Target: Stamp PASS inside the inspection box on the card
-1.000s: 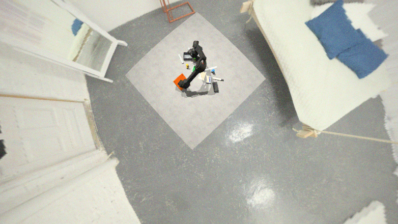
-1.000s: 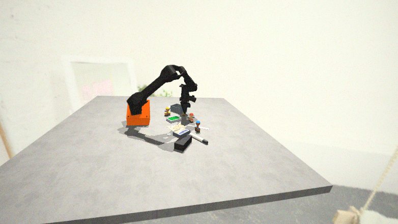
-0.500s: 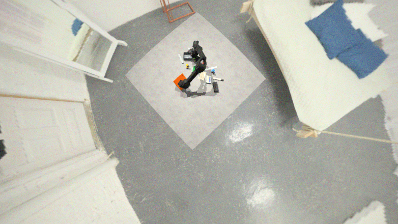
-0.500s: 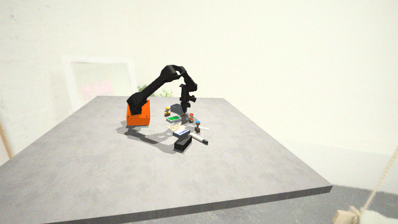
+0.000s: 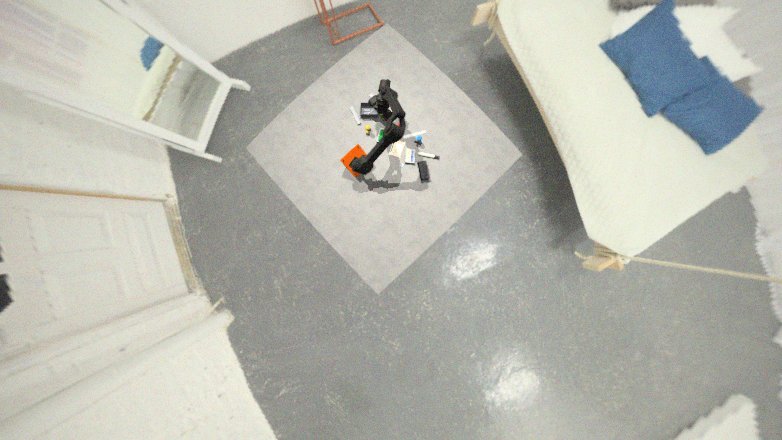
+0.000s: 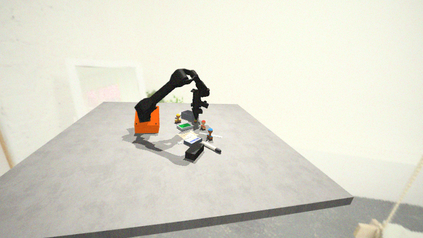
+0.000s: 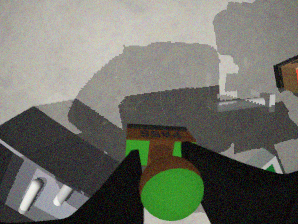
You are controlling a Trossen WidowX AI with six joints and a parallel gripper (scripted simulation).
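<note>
Right now my gripper tip is 10 cm past the green ink pad, 8 cm to the left of it and 2 cm above it. From my gripper tip the other things lie so: dark grey tray 2 cm behind, 9 cm to the left, 1 cm below; red-knobbed stamp 2 cm ahead, 12 cm to the right, 1 cm below; yellow-knobbed stamp 13 cm behind, 2 cm to the left, 1 cm below.
</note>
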